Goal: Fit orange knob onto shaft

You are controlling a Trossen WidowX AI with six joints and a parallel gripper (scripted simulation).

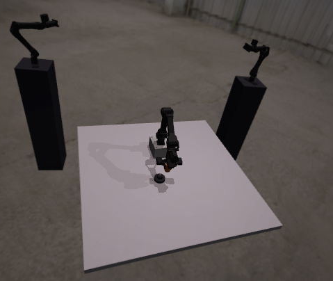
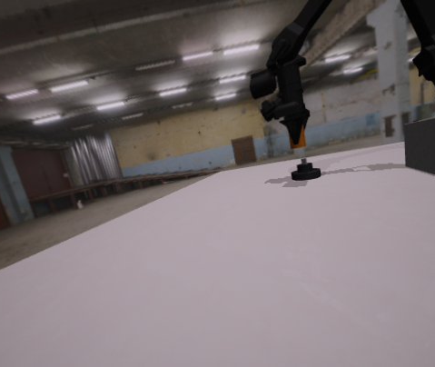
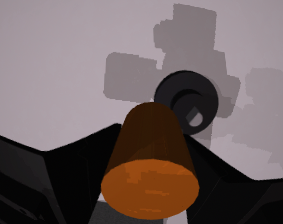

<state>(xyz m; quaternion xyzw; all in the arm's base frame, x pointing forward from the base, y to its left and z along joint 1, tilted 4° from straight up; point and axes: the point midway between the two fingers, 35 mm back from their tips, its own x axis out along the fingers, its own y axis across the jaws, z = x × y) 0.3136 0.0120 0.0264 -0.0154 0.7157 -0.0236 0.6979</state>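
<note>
The silver shaft is 80 mm below my gripper tip and 50 mm to the right of it. Round my gripper tip: orange knob: 30 mm above.
</note>
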